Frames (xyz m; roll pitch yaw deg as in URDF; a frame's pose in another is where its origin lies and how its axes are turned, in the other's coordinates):
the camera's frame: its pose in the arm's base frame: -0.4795 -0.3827 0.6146 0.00 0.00 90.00
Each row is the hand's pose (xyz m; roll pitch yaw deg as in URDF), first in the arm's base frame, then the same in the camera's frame.
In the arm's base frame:
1: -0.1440 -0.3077 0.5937 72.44 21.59 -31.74
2: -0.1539 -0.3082 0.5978 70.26 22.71 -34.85
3: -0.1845 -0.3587 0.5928 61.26 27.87 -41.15
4: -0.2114 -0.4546 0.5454 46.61 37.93 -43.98
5: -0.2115 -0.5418 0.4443 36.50 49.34 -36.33
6: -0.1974 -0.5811 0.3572 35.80 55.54 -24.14
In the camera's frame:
1: 0.0750 -0.3355 -0.0209 72.44 21.59 -121.74
2: 0.0745 -0.3256 -0.0168 70.26 22.71 -124.85
3: 0.0240 -0.2950 -0.0218 61.26 27.87 -131.15
4: -0.0719 -0.2681 -0.0692 46.61 37.93 -133.98
5: -0.1591 -0.2680 -0.1703 36.50 49.34 -126.33
6: -0.1984 -0.2821 -0.2574 35.80 55.54 -114.14

